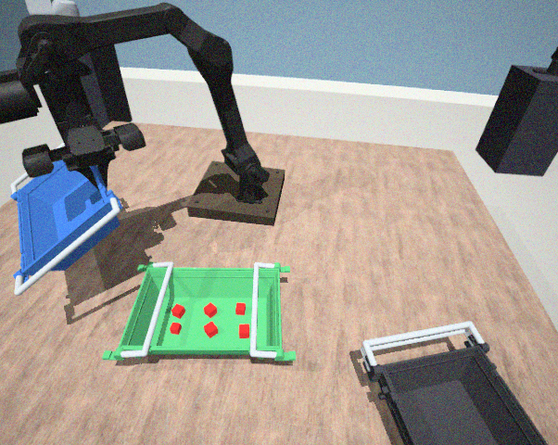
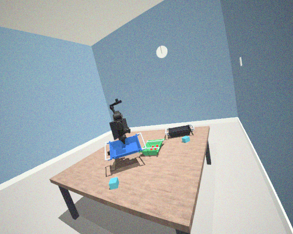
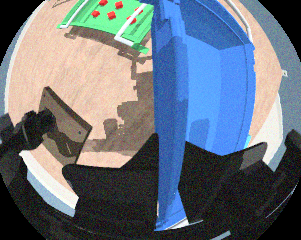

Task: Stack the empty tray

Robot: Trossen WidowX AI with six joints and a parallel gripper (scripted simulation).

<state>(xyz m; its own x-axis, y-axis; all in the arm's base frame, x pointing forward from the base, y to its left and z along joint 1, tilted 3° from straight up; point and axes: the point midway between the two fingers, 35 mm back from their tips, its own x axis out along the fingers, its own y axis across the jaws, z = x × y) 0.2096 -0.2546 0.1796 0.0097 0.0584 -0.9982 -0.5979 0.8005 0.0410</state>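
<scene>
Now: gripper tip 5 cm short of the blue tray and 6 cm to the left of it.
</scene>
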